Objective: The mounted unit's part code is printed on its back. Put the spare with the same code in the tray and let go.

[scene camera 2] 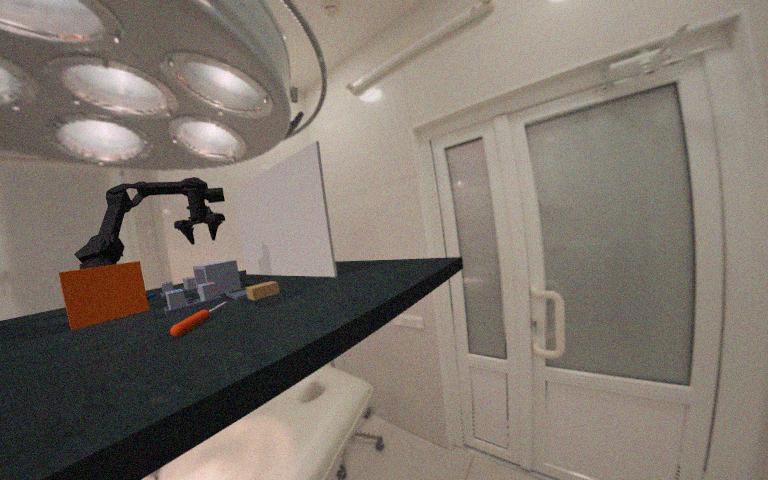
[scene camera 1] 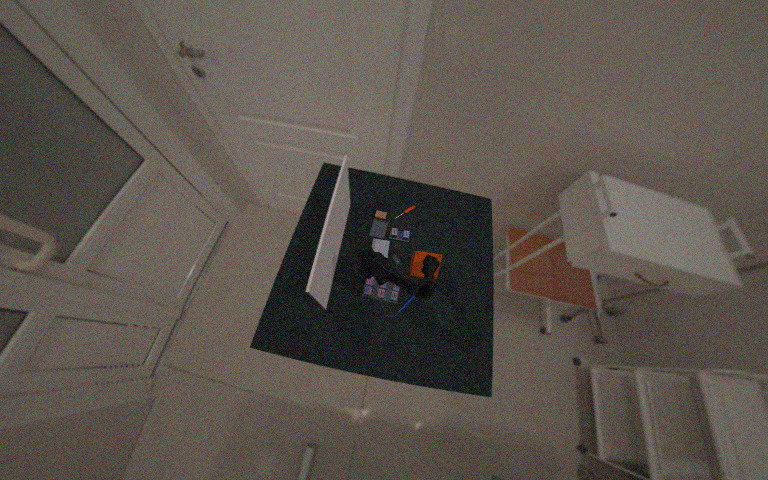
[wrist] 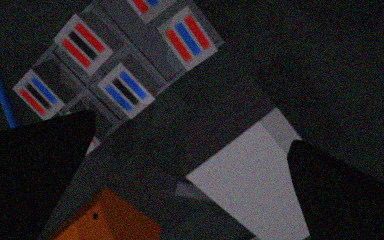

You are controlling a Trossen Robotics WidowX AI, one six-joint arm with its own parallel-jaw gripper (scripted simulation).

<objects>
same spot on white panel: (scene camera 2: 283, 218) = (scene camera 1: 339, 218)
</objects>
